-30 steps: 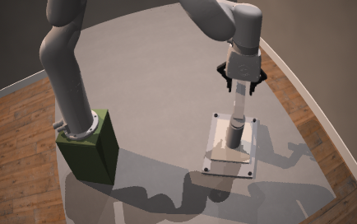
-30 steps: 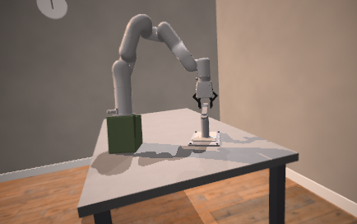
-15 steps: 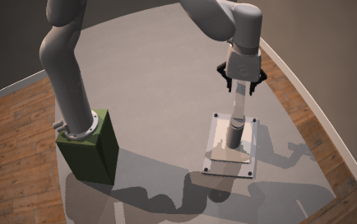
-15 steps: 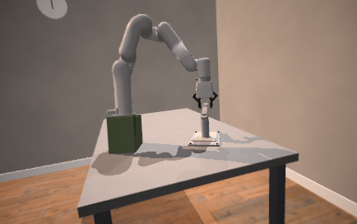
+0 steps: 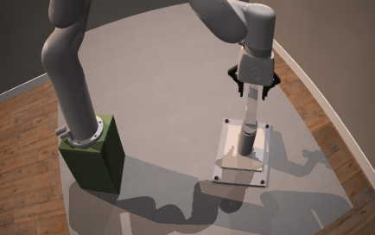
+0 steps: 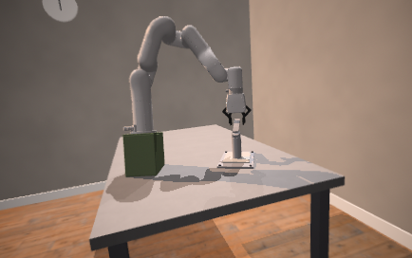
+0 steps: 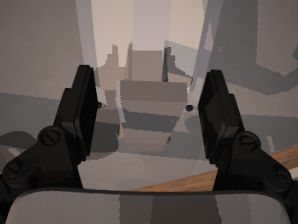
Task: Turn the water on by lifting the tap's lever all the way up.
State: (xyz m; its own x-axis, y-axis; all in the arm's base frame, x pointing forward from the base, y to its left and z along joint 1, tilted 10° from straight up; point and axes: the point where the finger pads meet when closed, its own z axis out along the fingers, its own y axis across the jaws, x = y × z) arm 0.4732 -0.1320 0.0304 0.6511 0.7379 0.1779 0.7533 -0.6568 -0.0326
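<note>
My hand is 40 mm past the tap lever, 50 mm to the left of it and 30 mm above it.
</note>
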